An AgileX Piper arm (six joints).
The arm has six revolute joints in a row. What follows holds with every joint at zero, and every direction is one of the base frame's.
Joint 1 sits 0.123 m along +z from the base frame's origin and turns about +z.
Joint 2 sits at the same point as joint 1 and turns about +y.
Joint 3 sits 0.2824 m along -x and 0.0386 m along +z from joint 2 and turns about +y.
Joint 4 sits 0.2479 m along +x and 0.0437 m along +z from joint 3 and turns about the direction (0.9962, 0, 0.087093).
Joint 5 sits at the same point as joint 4 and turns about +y.
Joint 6 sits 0.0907 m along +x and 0.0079 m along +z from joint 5 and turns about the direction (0.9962, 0, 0.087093).
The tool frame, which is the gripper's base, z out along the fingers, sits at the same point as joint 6; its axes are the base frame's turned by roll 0, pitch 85 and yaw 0 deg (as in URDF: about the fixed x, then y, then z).
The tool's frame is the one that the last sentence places.
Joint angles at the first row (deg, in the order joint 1, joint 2, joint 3, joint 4, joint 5, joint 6):
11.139, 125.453, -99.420, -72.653, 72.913, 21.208
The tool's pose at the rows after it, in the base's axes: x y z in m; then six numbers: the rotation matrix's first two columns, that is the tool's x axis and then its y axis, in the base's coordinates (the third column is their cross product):
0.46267 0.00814 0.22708 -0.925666 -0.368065 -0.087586 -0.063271 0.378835 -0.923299
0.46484 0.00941 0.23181 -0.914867 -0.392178 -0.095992 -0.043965 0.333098 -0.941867
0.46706 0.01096 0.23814 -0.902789 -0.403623 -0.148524 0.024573 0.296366 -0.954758
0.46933 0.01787 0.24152 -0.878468 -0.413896 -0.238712 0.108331 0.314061 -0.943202
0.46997 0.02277 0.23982 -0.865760 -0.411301 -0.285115 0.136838 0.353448 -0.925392
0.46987 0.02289 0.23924 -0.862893 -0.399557 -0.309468 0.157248 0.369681 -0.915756
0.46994 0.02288 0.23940 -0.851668 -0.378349 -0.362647 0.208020 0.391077 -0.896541
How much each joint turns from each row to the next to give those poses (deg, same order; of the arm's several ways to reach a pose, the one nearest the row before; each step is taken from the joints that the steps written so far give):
0.134, 0.000, -0.001, -0.321, -1.617, -0.001
0.272, 0.000, 0.001, -3.525, -0.103, 1.153
0.302, 0.001, -0.114, -4.147, 0.236, 3.958
0.783, -0.001, -0.224, -1.941, -0.797, 5.436
0.484, 0.001, -0.002, 0.887, -1.025, 2.438
0.000, -0.001, 0.000, 0.395, -0.096, 1.413
0.000, 0.001, -0.001, -0.118, 0.000, 3.384

